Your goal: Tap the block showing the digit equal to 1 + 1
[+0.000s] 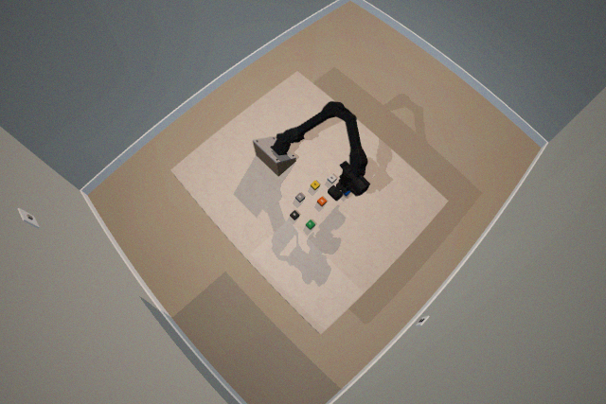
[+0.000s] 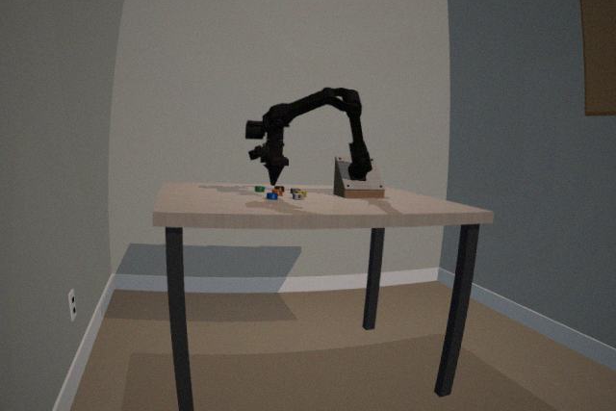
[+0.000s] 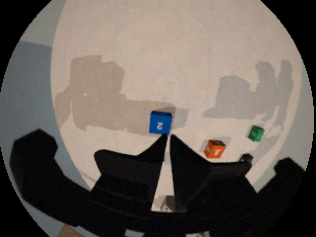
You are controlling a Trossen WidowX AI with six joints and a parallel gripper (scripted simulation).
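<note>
Now: the blue block 10 mm to the left of my gripper tip and 30 mm below it. Round my gripper tip: orange block: 40 mm behind, 110 mm to the right, 30 mm below; yellow block: 120 mm behind, 80 mm to the right, 30 mm below; whitish block: 90 mm behind, 30 mm below.
</note>
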